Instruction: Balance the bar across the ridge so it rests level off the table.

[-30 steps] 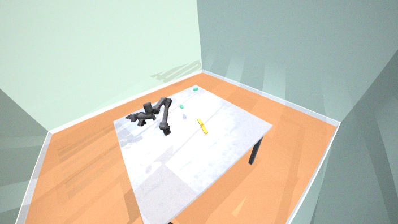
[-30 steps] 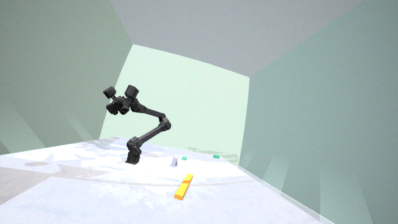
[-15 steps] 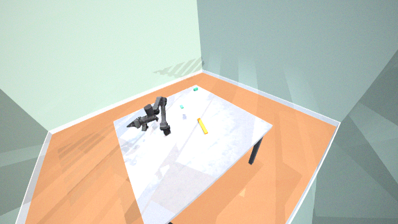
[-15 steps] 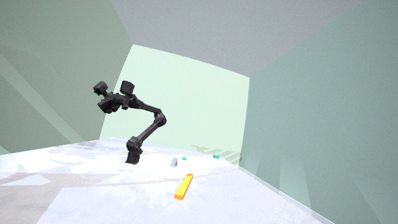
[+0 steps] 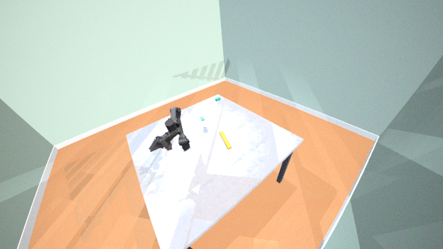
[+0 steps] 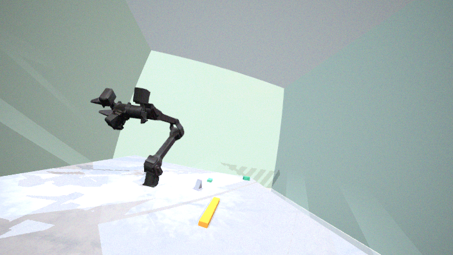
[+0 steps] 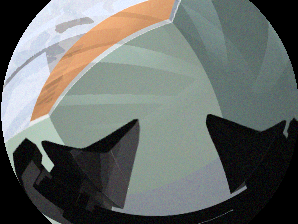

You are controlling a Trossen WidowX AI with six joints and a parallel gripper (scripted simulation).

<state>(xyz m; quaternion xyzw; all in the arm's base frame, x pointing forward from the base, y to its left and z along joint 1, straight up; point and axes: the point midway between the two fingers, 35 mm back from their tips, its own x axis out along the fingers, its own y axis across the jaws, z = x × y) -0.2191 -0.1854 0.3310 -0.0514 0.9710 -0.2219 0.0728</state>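
Right now the orange bar is 580 mm ahead of my gripper tip, 20 mm to the left of it and 320 mm below it.
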